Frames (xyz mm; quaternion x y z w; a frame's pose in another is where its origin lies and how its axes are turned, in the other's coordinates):
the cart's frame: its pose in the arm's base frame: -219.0 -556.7 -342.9 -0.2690 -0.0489 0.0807 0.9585
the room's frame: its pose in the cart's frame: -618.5 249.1 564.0 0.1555 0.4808 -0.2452 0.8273
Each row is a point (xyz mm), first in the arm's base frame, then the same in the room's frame.
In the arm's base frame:
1: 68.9 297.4 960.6
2: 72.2 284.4 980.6
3: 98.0 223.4 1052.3
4: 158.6 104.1 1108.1
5: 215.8 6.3 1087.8
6: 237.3 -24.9 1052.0
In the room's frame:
1: -286.7 435.8 1388.9
2: -288.9 418.9 1405.9
3: -280.9 352.7 1477.2
4: -210.0 260.6 1563.9
5: -108.9 214.0 1593.2
6: -57.6 212.0 1584.0

